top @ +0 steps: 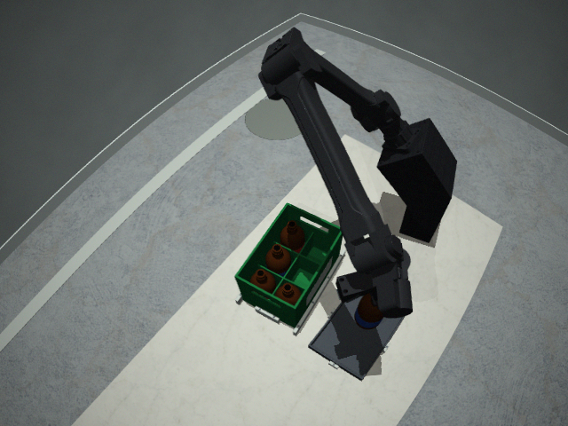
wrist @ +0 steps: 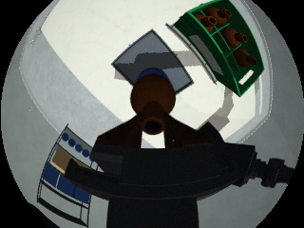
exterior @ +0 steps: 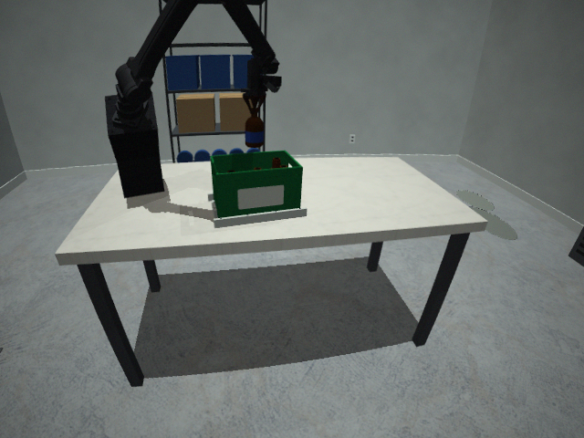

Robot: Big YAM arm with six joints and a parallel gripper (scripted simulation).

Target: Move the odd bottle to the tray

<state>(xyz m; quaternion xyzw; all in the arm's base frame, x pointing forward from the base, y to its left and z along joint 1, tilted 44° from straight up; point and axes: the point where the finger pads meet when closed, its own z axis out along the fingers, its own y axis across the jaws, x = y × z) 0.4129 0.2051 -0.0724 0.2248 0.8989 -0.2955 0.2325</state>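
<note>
The tray lies 28 cm below my hand and 1 cm to the right of it. Also, from my hand: crate: 27 cm to the right, 21 cm below, 1 cm behind.
</note>
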